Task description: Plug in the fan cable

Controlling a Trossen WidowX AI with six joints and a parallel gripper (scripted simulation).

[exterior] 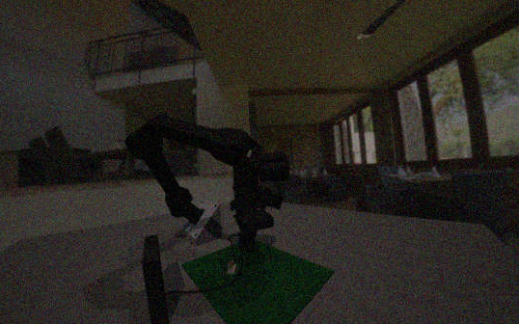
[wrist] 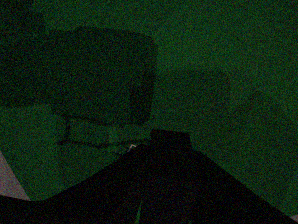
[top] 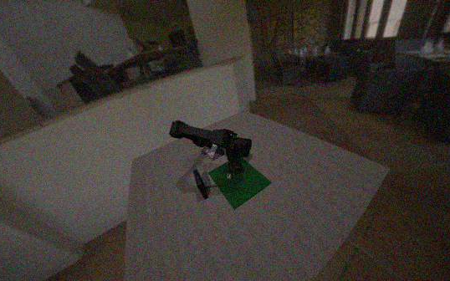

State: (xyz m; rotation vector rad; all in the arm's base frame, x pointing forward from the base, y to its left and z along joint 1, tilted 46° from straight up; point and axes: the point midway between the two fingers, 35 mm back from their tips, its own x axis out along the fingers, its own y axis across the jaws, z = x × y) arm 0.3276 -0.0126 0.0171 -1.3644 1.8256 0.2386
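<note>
Now: the green board 10 mm ahead of my gripper tip, 10 mm to the right of it and 80 mm below it. The rest, counted from my gripper tip: black fan: 50 mm behind, 190 mm to the right, 10 mm below; then fan plug: 10 mm to the right, 10 mm above.
</note>
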